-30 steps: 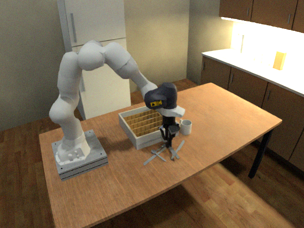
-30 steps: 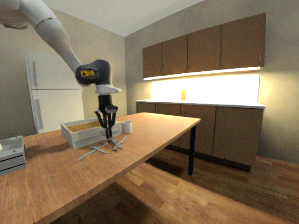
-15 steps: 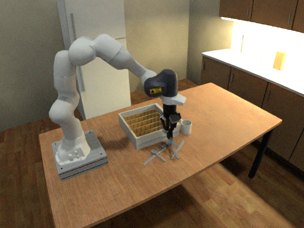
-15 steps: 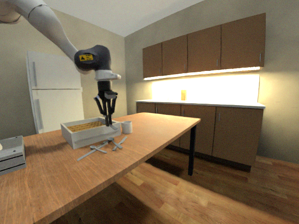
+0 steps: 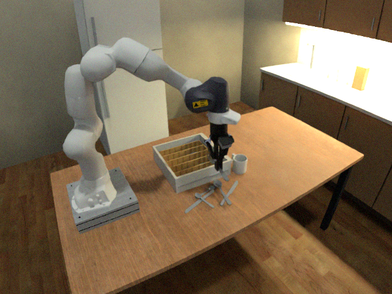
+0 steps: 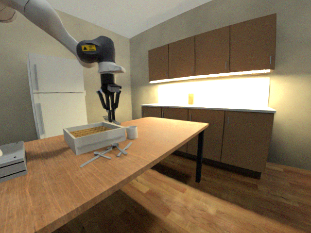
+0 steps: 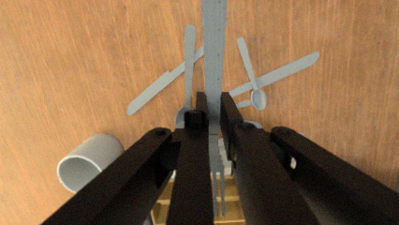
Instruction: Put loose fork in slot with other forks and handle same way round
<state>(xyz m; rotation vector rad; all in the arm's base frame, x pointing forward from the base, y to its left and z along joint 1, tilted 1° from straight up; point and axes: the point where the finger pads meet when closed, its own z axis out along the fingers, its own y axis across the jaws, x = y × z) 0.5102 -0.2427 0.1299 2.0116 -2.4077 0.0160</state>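
The cutlery tray lies 2 cm ahead of my hand, 29 cm to the left of it and 17 cm below it. Also, from my hand: white mug: 24 cm ahead, 11 cm to the left, 18 cm below; spoon: 8 cm behind, 3 cm to the left, 20 cm below.
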